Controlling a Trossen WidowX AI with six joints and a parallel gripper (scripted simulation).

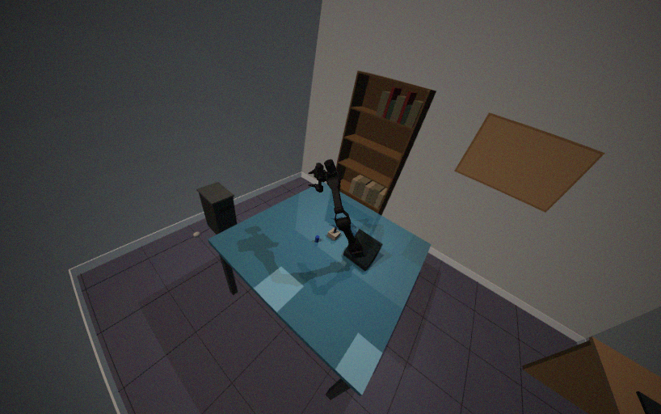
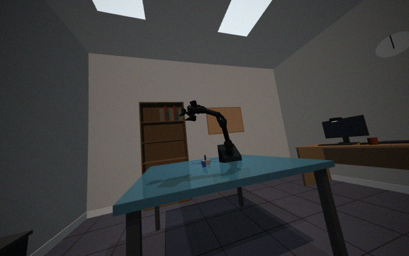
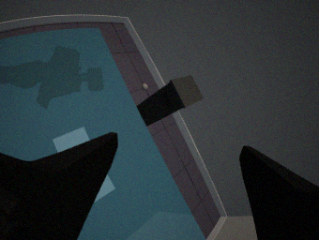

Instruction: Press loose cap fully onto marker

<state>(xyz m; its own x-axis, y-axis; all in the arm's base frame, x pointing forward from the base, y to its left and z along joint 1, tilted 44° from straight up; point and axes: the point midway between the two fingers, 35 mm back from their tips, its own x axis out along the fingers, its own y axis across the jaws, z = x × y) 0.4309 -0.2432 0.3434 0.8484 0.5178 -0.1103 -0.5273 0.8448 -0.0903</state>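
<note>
Now: gripper tip 45 cm above the blue marker cap and 17 cm past it. Also, from my gripper tip: holder block 45 cm below, 23 cm behind, 14 cm to the right.
</note>
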